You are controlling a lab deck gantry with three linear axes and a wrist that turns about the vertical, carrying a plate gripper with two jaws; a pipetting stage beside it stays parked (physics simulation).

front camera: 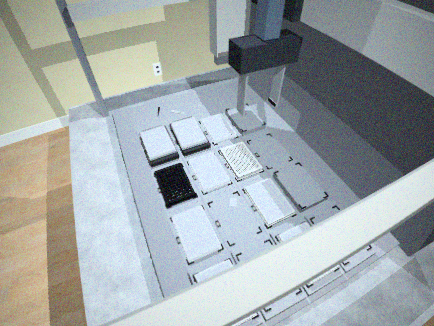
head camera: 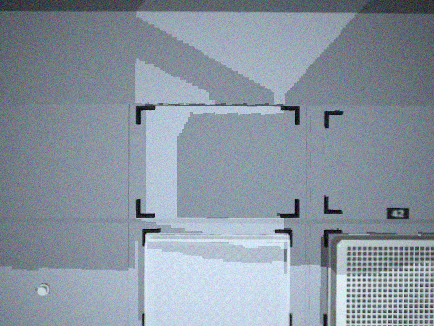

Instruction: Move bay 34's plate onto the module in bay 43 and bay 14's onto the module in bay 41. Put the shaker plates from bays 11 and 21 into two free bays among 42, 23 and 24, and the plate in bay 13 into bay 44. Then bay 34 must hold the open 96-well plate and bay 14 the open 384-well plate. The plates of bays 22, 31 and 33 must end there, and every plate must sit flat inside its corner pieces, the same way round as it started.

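Where they show: gripper, fingertip midpoint: [front camera: 257, 107]; robot's base, origin of the base link: [front camera: 142, 139].
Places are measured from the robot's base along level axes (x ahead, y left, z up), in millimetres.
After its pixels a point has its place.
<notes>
My gripper [front camera: 257, 106] {x 193, y 319, z 160 mm} is open and empty, high over the bare module [front camera: 246, 121] {x 88, y 357, z 19 mm} [head camera: 235, 170] {x 79, y 357, z 19 mm} in bay 41. The module [front camera: 304, 187] {x 405, y 365, z 19 mm} in bay 43 is bare. Thick shaker plates with dark lower parts stand in bay 11 [front camera: 159, 142] {x 78, y 46, z 37 mm} and bay 21 [front camera: 189, 132] {x 76, y 149, z 37 mm}. White plates lie in bay 13 [front camera: 196, 233] {x 400, y 43, z 14 mm}, bay 22 [front camera: 210, 171] {x 237, y 152, z 14 mm}, bay 31 [front camera: 216, 129] {x 77, y 245, z 14 mm} [head camera: 215, 295] {x 63, y 250, z 14 mm} and bay 33 [front camera: 270, 202] {x 402, y 254, z 14 mm}. The plates of bay 34 [front camera: 291, 233] {x 504, y 246, z 29 mm} and bay 14 [front camera: 214, 271] {x 506, y 43, z 29 mm} are partly hidden. A black open plate [front camera: 175, 185] {x 241, y 42, z 14 mm} is in bay 12, a white finely gridded one [front camera: 241, 160] {x 238, y 255, z 14 mm} [head camera: 390, 290] {x 214, y 254, z 12 mm} in bay 32.
A pale beam [front camera: 280, 262] {x 618, y 49, z 400 mm} crosses the front view and hides the near bays. A small white scrap [front camera: 233, 201] {x 350, y 170, z 1 mm} lies in bay 23. The label 42 [head camera: 397, 213] {x 228, y 318, z 0 mm} shows right of the bay 41 module. A small round peg [head camera: 43, 289] {x -91, y 249, z 4 mm} stands at the lower left.
</notes>
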